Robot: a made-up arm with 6 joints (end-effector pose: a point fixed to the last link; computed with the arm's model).
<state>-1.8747 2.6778 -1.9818 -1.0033 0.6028 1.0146</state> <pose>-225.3 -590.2 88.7 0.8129 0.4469 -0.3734 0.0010</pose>
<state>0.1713 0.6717 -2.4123 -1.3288 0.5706 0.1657</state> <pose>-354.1 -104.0 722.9 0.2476 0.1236 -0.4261 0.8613</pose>
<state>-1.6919 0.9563 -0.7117 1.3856 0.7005 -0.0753</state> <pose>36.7 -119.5 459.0 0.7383 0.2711 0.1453 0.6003</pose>
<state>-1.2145 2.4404 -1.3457 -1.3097 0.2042 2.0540</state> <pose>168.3 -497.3 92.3 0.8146 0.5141 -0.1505 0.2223</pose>
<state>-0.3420 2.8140 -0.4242 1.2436 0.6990 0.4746</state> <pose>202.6 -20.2 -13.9 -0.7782 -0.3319 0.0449 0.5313</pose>
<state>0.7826 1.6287 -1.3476 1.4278 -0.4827 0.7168</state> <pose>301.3 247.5 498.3 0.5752 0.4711 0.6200 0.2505</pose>
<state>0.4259 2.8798 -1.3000 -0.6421 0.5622 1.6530</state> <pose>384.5 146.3 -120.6 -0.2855 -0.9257 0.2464 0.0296</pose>
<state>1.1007 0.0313 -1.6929 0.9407 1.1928 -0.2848</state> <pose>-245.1 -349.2 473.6 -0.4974 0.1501 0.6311 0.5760</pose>
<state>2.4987 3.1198 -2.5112 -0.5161 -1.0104 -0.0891</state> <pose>-568.4 383.8 19.7 -0.5486 -0.1093 0.7722 0.3013</pose>
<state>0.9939 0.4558 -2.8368 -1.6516 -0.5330 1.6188</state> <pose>-354.1 -469.6 540.7 -0.0099 -0.4640 0.3051 0.8316</pose>
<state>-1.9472 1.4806 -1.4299 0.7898 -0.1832 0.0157</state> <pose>-133.2 -308.8 582.4 0.6417 0.0787 -0.4495 0.6165</pose>
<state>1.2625 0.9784 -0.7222 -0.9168 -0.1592 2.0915</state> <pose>33.5 138.6 473.6 -0.0727 0.7282 0.6547 0.1892</pose>
